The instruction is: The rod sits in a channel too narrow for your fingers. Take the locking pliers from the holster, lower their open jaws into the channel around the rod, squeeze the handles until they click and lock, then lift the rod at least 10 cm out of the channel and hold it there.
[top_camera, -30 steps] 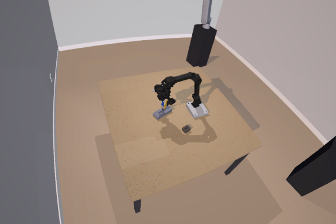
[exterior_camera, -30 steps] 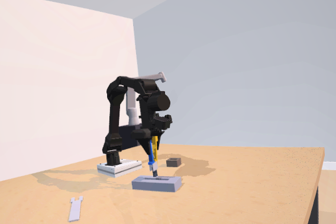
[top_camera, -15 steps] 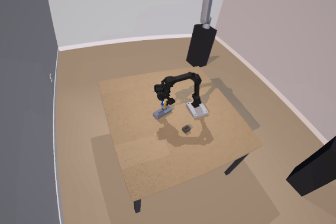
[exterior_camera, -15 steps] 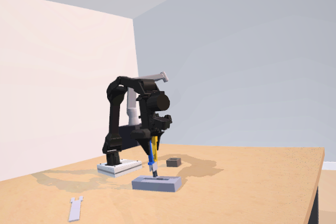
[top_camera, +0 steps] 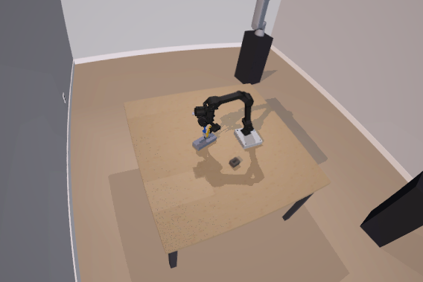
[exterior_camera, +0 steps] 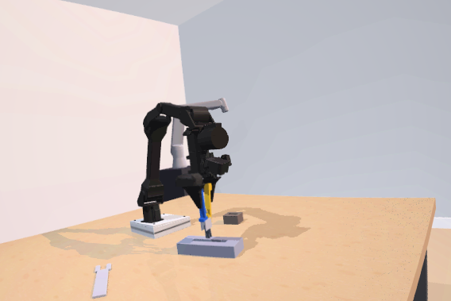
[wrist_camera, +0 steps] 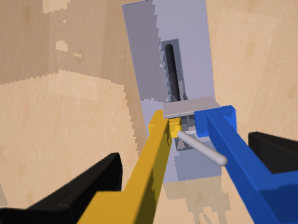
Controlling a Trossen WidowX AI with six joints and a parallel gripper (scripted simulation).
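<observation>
Now: gripper tip 10 mm to the left of the silver pin. Also, from my gripper tip: dark rod: 130 mm below; then grey channel block: 120 mm below, 10 mm to the right; then yellow handle: 20 mm to the left.
</observation>
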